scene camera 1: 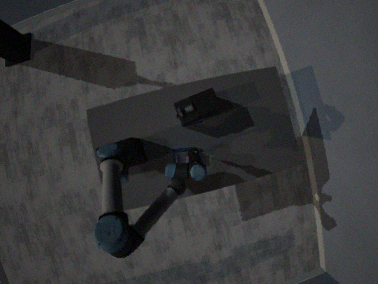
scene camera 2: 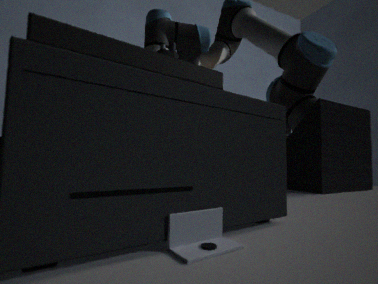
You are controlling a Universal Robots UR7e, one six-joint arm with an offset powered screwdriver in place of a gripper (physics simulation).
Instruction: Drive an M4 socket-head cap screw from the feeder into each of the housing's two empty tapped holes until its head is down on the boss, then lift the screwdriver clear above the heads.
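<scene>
The screw feeder (scene camera 1: 204, 104) (scene camera 2: 150, 150) is a dark box on the table, with a small pale part at its left end in scene camera 1. My screwdriver (scene camera 1: 185, 156) is at the wrist, over the table and below the feeder in that picture. In scene camera 2 the wrist (scene camera 2: 187, 41) shows above and behind the feeder, which hides the tool's lower end. The bit tip cannot be seen, nor whether it carries a screw. The housing, its two holes and any screw cannot be made out in either view.
The arm's dark base block (scene camera 1: 134, 151) (scene camera 2: 345, 145) stands on the table (scene camera 1: 112, 117), left of the wrist in scene camera 1. A pale bracket (scene camera 2: 195, 225) with a dark disc (scene camera 2: 208, 246) stands at the feeder's foot. A dark post (scene camera 1: 17, 47) is at upper left.
</scene>
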